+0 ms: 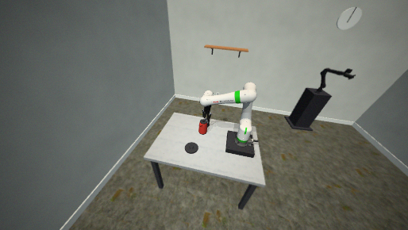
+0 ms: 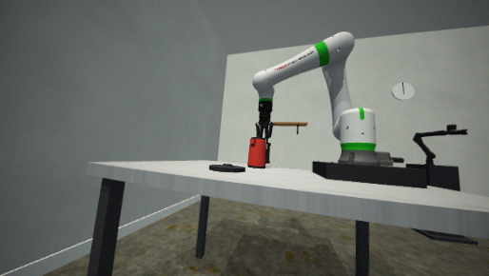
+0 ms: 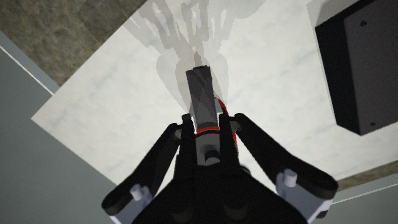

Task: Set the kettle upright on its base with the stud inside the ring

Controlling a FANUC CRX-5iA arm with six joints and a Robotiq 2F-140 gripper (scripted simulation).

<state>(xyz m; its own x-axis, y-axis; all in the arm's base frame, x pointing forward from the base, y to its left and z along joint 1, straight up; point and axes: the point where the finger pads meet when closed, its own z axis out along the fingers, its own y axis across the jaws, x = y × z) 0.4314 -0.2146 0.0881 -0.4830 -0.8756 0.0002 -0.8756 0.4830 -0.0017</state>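
Now: the red kettle 1 cm ahead of my hand, 2 cm to the left of it and 5 cm below it. Round my hand: round black base: 13 cm ahead, 34 cm to the left, 14 cm below.
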